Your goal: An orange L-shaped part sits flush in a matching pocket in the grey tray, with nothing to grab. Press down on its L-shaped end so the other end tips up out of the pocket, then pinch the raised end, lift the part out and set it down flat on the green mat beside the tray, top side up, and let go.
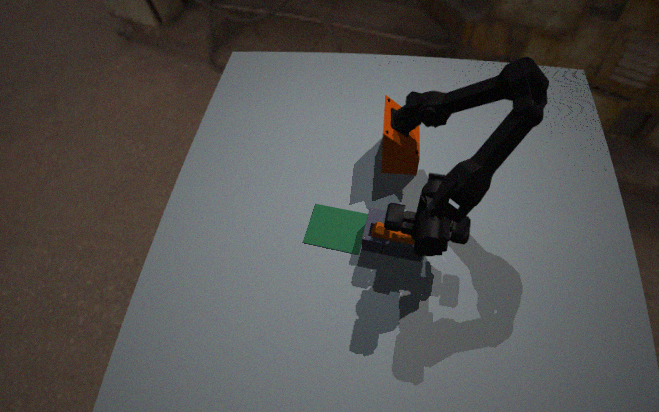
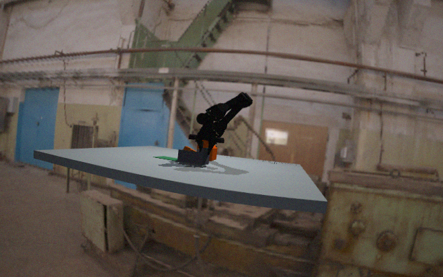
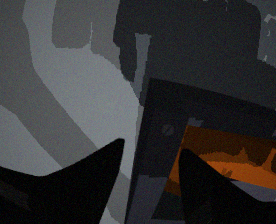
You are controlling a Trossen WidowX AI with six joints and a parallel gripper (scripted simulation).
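Right now the orange L-shaped part is 2 cm behind my gripper tip, 5 cm to the right of it and 1 cm below it. Round my gripper tip: green mat 5 cm behind, 22 cm to the right, 7 cm below.
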